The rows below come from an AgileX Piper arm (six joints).
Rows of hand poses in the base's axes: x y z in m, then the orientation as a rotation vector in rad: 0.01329 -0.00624 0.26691 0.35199 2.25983 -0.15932; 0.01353 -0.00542 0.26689 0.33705 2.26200 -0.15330; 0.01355 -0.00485 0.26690 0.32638 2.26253 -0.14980; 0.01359 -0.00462 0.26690 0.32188 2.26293 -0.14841; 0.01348 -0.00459 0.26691 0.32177 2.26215 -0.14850; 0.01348 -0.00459 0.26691 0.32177 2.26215 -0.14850; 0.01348 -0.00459 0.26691 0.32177 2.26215 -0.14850; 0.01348 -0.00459 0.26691 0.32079 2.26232 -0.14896; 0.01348 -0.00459 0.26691 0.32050 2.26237 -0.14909; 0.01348 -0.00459 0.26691 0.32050 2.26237 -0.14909; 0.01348 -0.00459 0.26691 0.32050 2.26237 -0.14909; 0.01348 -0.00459 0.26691 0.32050 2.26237 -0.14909; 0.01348 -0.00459 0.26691 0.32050 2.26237 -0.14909; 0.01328 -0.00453 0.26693 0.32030 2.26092 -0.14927; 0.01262 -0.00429 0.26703 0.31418 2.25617 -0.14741; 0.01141 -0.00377 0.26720 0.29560 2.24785 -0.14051; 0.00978 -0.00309 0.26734 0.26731 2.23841 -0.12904; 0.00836 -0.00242 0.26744 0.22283 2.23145 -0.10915; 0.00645 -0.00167 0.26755 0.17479 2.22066 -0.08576; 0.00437 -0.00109 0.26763 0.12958 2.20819 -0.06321
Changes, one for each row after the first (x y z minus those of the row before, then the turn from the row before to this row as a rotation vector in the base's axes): 0.00024 0.00082 -0.00002 -0.00054 0.00045 0.01291; 0.00002 0.00057 0.00001 -0.00109 -0.00051 0.00889; 0.00004 0.00023 0.00000 -0.00050 -0.00002 0.00373; -0.00011 0.00003 0.00001 -0.00021 -0.00076 0.00000; 0.00000 0.00000 0.00000 0.00000 0.00000 0.00000; 0.00000 0.00000 0.00000 0.00000 0.00000 0.00000; 0.00000 0.00000 0.00000 -0.00064 0.00019 0.00056; 0.00000 0.00000 0.00000 -0.00018 0.00005 0.00017; 0.00000 0.00000 0.00000 0.00000 0.00000 0.00000; 0.00000 0.00000 0.00000 0.00000 0.00000 0.00000; 0.00000 0.00000 0.00000 0.00000 0.00000 0.00000; 0.00000 0.00000 0.00000 0.00000 0.00000 0.00000; -0.00020 0.00006 0.00002 -0.00040 -0.00141 0.00000; -0.00066 0.00024 0.00010 -0.00144 -0.00522 0.00476; -0.00121 0.00052 0.00017 -0.00264 -0.00994 0.01527; -0.00163 0.00068 0.00014 -0.00290 -0.01188 0.02386; -0.00142 0.00067 0.00010 -0.00224 -0.01059 0.03871; -0.00191 0.00075 0.00011 -0.00131 -0.01412 0.04255; -0.00208 0.00058 0.00008 -0.00097 -0.01491 0.04040
